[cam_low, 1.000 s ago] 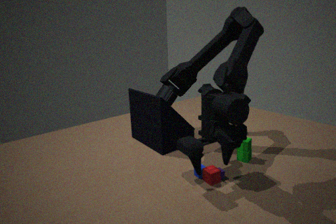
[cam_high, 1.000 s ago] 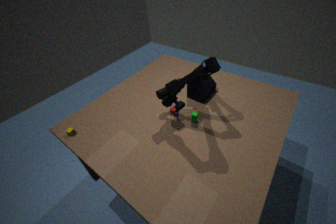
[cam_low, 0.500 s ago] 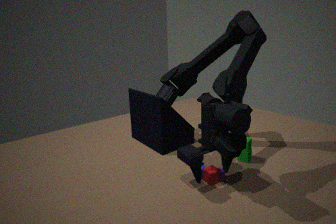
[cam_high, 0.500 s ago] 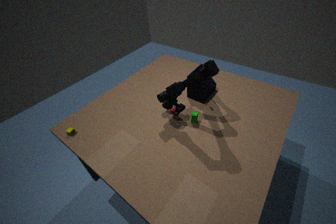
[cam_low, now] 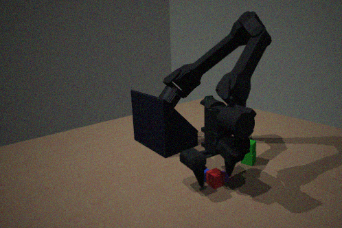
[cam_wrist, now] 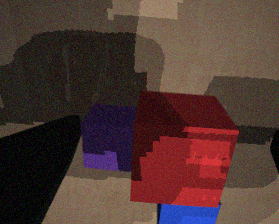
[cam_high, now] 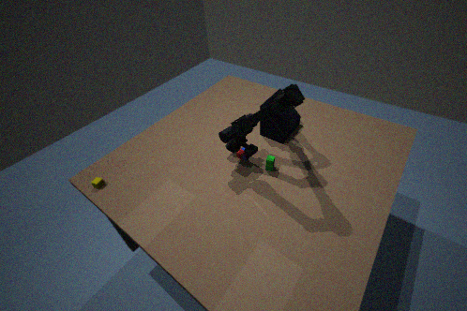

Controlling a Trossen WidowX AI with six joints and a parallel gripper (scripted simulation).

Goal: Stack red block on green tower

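The red block lies 10 mm above my gripper tip. From my gripper tip the other things lie so: blue block 40 mm behind; yellow block 520 mm ahead, 470 mm to the right, 10 mm above; small purple block 30 mm to the left.
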